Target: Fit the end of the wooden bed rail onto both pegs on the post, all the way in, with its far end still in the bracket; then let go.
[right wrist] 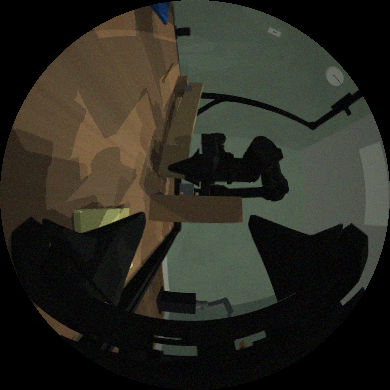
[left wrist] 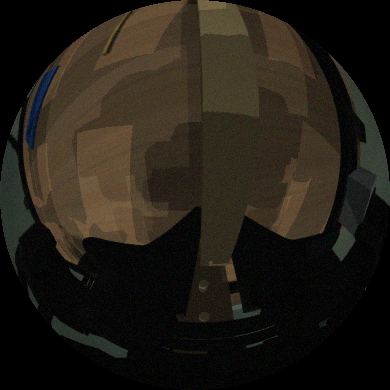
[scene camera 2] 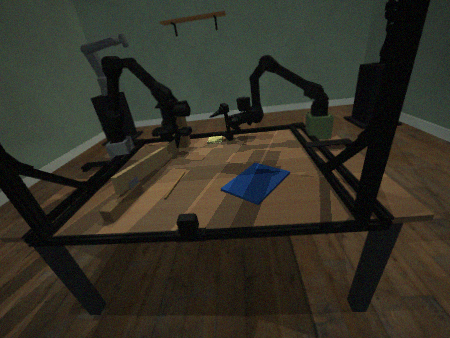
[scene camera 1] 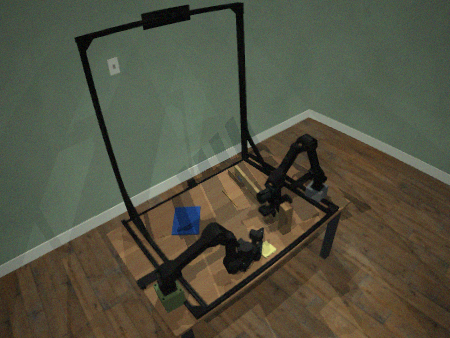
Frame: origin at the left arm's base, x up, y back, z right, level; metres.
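Seen in the pictures: left gripper, fingertip midpoint: (right wrist: 168, 169) (left wrist: 212, 211) (scene camera 2: 175, 147) (scene camera 1: 275, 216); right gripper, fingertip midpoint: (right wrist: 198, 219) (scene camera 2: 211, 126); left arm's base at its link origin: (right wrist: 193, 194) (scene camera 2: 118, 140) (scene camera 1: 317, 186); right arm's base at its link origin: (scene camera 2: 319, 114) (scene camera 1: 167, 287).
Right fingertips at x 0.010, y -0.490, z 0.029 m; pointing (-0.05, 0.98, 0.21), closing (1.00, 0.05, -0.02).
Observation:
Offsets run from my right fingertips to a thing's top centre. "spot": to the spot under its first point.
The wooden bed rail (scene camera 1: 248, 184) (scene camera 2: 144, 166) (left wrist: 229, 145) (right wrist: 180, 123) lies along the table's edge. Its far end sits at a small grey bracket {spot: dx -0.039, dy +0.293, dz +0.397 m} (scene camera 2: 134, 182). My left gripper (scene camera 1: 270, 208) (scene camera 2: 174, 135) (left wrist: 212, 211) is shut on the rail near its post end. The upright wooden post (scene camera 1: 285, 216) (scene camera 2: 184, 141) (right wrist: 196, 207) stands just past that end. In the left wrist view both pegs (left wrist: 202, 285) (left wrist: 203, 316) show bare on the post, just clear of the rail's end. My right gripper (scene camera 1: 257, 235) (scene camera 2: 221, 108) (right wrist: 198, 219) is open and empty, a little above the table and apart from the post.
A yellow note {dx -0.080, dy -0.010, dz -0.032 m} (scene camera 1: 268, 249) (scene camera 2: 215, 139) (right wrist: 98, 217) lies under the right gripper. A blue sheet {dx -0.083, dy -0.124, dz +0.432 m} (scene camera 1: 186, 219) (scene camera 2: 255, 181) lies mid-table. A thin stick {dx -0.084, dy +0.164, dz +0.367 m} (scene camera 2: 174, 184) and a wooden block {dx -0.025, dy +0.325, dz +0.448 m} (scene camera 2: 116, 208) lie beside the rail. A black frame (scene camera 1: 242, 100) rims the table.

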